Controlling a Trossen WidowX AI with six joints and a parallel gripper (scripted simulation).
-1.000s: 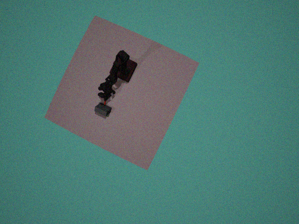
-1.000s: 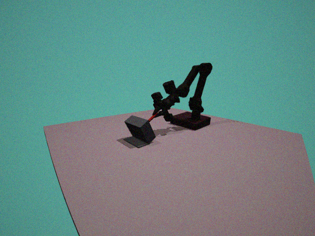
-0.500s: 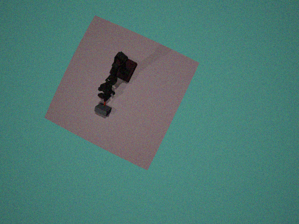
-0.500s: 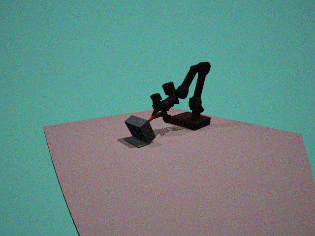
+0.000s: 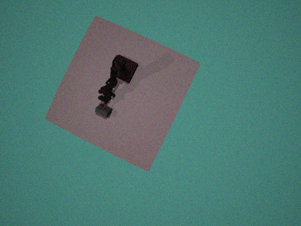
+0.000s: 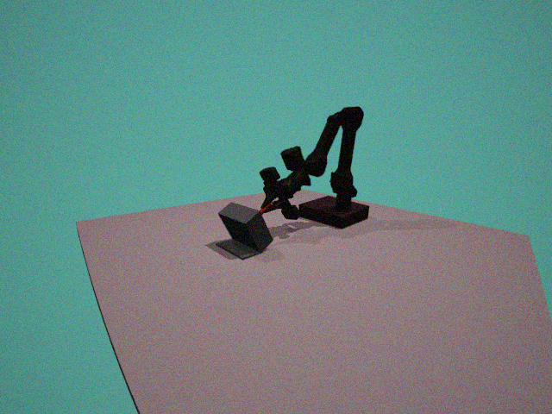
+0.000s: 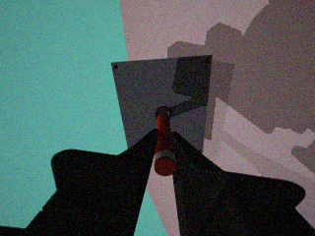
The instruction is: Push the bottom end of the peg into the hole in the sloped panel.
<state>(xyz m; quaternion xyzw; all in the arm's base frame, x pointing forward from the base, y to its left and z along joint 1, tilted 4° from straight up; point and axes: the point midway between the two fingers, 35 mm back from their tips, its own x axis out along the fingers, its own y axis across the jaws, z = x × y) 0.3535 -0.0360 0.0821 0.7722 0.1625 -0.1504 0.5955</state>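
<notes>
Now: gripper tip 10 mm past the red peg and 10 mm below it. Round my gripper tip: sloped panel: 70 mm ahead, 40 mm below.
</notes>
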